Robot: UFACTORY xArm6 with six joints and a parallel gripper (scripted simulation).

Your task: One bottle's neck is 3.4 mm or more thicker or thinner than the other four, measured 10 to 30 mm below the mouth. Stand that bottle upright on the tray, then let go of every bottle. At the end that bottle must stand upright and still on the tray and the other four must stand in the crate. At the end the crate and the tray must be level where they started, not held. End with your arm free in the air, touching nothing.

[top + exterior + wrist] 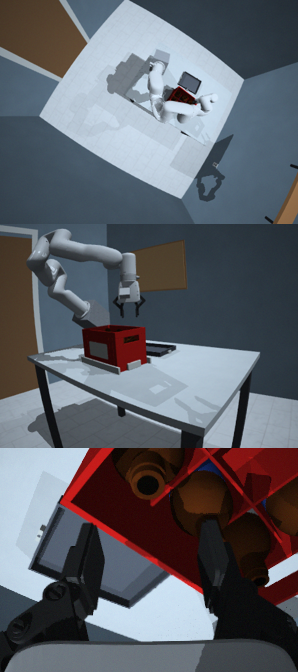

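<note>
Now: hand 160 mm above the red crate, 90 mm past it and 20 mm to the left of it. Also, from my hand: glass bottle (170 mm behind, 160 mm below, 30 mm to the left); then dark tray (260 mm to the left, 230 mm below, 50 mm behind).
</note>
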